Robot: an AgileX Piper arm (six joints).
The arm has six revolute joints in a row. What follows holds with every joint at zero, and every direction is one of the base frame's.
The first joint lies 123 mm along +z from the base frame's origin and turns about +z.
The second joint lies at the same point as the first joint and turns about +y.
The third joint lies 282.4 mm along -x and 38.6 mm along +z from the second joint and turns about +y.
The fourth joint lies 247.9 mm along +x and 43.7 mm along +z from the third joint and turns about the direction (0.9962, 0, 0.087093).
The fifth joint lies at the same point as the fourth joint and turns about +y.
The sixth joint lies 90.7 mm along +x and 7.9 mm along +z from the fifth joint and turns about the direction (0.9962, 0, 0.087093).
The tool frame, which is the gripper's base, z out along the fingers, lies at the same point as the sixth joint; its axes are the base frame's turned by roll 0, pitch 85.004 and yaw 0 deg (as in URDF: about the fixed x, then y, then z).
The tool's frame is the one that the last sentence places.
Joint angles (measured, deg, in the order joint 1, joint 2, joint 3, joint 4, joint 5, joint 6), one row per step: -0.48, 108.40, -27.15, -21.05, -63.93, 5.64; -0.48, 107.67, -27.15, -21.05, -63.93, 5.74; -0.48, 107.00, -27.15, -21.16, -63.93, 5.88; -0.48, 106.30, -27.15, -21.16, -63.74, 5.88; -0.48, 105.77, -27.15, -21.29, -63.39, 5.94; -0.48, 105.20, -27.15, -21.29, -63.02, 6.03
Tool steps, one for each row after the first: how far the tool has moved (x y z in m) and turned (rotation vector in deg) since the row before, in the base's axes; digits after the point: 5 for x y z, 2 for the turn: 0.00002, 0.00000, 0.00370, 0.09, -0.70, -0.02; -0.00008, 0.00015, 0.00338, 0.10, -0.63, 0.08; -0.00011, -0.00005, 0.00325, -0.07, -0.52, -0.02; -0.00022, 0.00008, 0.00212, -0.10, -0.18, 0.08; -0.00019, -0.00009, 0.00231, -0.05, -0.20, -0.06
